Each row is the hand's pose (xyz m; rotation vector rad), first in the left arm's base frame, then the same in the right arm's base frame.
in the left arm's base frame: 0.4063 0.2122 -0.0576 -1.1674 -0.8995 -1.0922
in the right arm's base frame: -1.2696 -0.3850 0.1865 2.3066 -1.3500 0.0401
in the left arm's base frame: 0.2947 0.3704 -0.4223 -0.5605 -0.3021 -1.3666
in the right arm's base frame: -1.4864 -0.0854 0.0027 1.9836 -0.9133 0.9244
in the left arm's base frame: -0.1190 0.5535 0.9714 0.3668 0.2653 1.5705
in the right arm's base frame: -0.3489 -0.9333 -0.3639 0.5934 1.3756 -1.3027
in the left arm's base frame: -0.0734 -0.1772 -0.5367 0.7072 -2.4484 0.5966
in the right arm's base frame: -1.1323 0.3682 0.3452 -1.2145 -0.0625 0.0813
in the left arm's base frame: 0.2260 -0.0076 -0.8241 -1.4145 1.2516 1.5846
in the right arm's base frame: -1.5800 0.3589 0.3235 -1.5649 -2.6201 0.1024
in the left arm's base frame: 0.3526 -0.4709 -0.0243 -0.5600 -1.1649 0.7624
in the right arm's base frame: -0.9864 -0.1959 0.7820 -1.1229 1.6633 -0.2741
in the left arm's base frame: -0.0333 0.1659 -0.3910 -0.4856 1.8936 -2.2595
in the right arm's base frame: -1.1765 0.1431 0.0486 0.1183 0.1489 0.5623
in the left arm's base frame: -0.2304 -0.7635 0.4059 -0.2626 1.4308 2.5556
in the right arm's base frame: -0.2122 -0.0903 0.7926 2.1516 1.3538 -0.3208
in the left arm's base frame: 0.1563 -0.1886 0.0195 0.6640 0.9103 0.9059
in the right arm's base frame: -0.9177 -0.1857 0.4424 0.7543 1.2103 -2.2639
